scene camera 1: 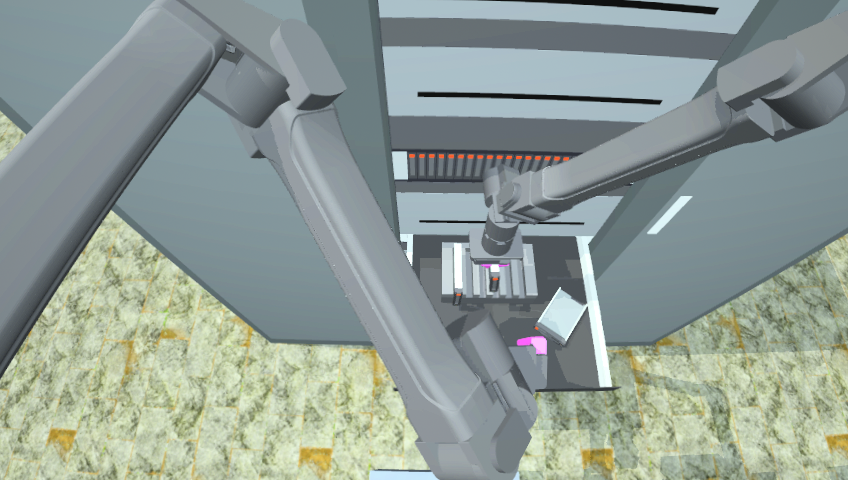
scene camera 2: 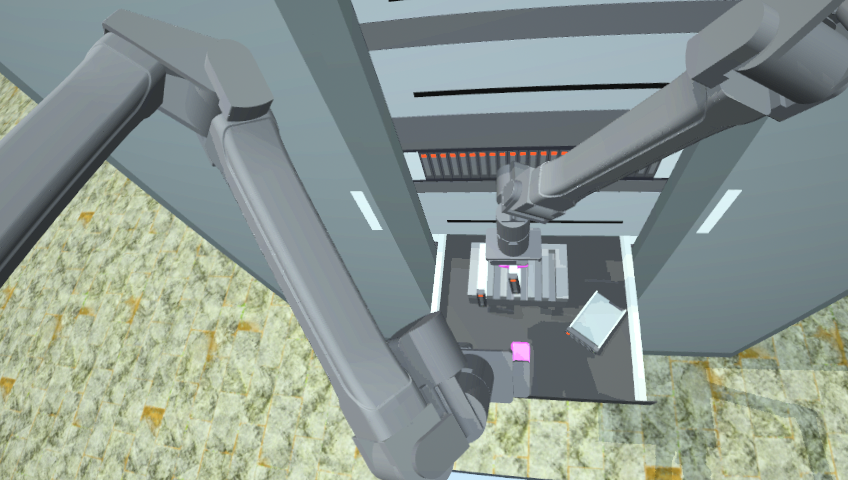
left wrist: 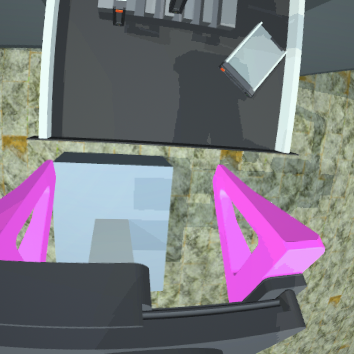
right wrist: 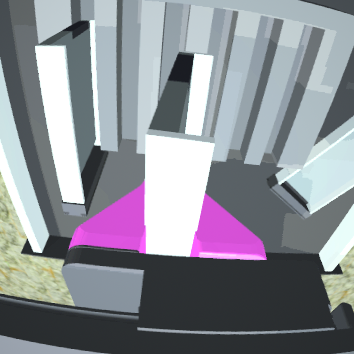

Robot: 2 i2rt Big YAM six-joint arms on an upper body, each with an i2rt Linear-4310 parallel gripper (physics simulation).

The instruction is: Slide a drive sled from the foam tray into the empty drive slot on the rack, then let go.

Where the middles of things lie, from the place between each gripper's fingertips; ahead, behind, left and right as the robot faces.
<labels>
My left hand is 250 mm short of the foam tray (scene camera 2: pixel 545 283), 60 mm to the left of it and 300 mm above it.
Now: right hand 3 cm short of the foam tray, 1 cm to the left of it and 10 cm above it.
</labels>
